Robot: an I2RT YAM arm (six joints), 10 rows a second.
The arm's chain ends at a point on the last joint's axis. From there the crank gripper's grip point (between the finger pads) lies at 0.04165 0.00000 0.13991 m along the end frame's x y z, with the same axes.
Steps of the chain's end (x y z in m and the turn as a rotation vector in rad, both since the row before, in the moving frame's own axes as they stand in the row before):
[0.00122 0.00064 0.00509 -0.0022 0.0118 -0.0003]
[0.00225 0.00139 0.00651 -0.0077 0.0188 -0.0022]
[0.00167 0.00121 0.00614 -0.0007 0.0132 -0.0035]
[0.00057 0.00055 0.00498 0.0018 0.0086 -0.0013]
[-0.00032 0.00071 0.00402 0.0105 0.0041 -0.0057]
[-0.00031 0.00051 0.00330 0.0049 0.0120 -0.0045]
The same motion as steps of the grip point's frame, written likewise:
[0.00287 0.00093 0.00459 -0.0022 0.0118 -0.0003]
[0.00487 0.00237 0.00570 -0.0077 0.0188 -0.0022]
[0.00351 0.00116 0.00558 -0.0007 0.0132 -0.0035]
[0.00177 0.00024 0.00462 0.0018 0.0086 -0.0013]
[0.00025 -0.00100 0.00384 0.0105 0.0041 -0.0057]
[0.00136 -0.00037 0.00279 0.0049 0.0120 -0.0045]

